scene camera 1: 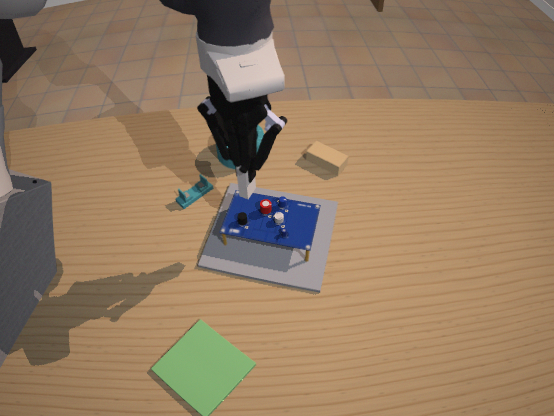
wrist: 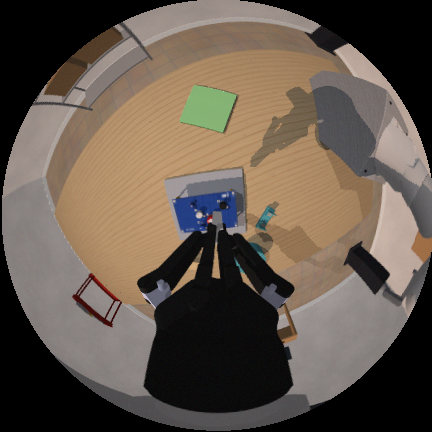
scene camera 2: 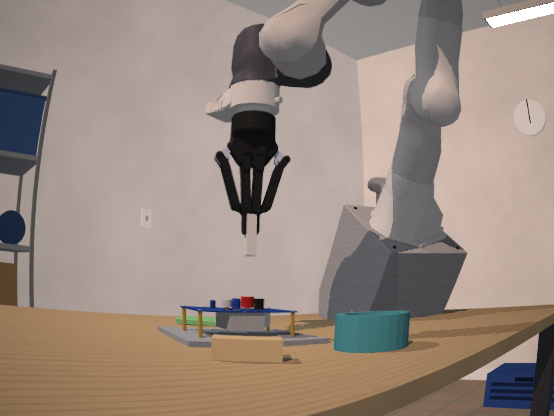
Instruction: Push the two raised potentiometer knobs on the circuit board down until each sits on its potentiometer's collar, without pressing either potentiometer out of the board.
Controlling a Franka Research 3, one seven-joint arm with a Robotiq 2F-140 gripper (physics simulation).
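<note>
The blue circuit board (scene camera 1: 300, 227) (wrist: 182, 212) stands on brass posts above a grey base plate (scene camera 1: 327, 220). It bears a red knob (scene camera 1: 266, 206) (scene camera 2: 247, 302), a black knob (scene camera 1: 242, 218) (scene camera 2: 259, 303) (wrist: 223, 205), a white knob (scene camera 1: 279, 218) (wrist: 199, 215), a blue knob (scene camera 1: 283, 202) (scene camera 2: 236, 303) and a small dark blue knob (scene camera 1: 283, 233) (scene camera 2: 213, 304). Which knobs stand off their collars is too small to tell. My gripper (scene camera 1: 246, 175) (scene camera 2: 251, 230) (wrist: 216, 217) is shut, with a pale block-like tip below the fingers. It hangs well above the board, touching no knob. In the wrist view the tip partly covers the red knob.
A teal bracket (scene camera 1: 194, 194) (wrist: 266, 217) lies beside the base plate. A teal round container (scene camera 2: 371, 331) and a tan block (scene camera 1: 326, 158) (scene camera 2: 247, 348) stand near its far side in scene camera 1. A green square (scene camera 1: 203, 367) (wrist: 208, 108) lies on the table at the opposite side.
</note>
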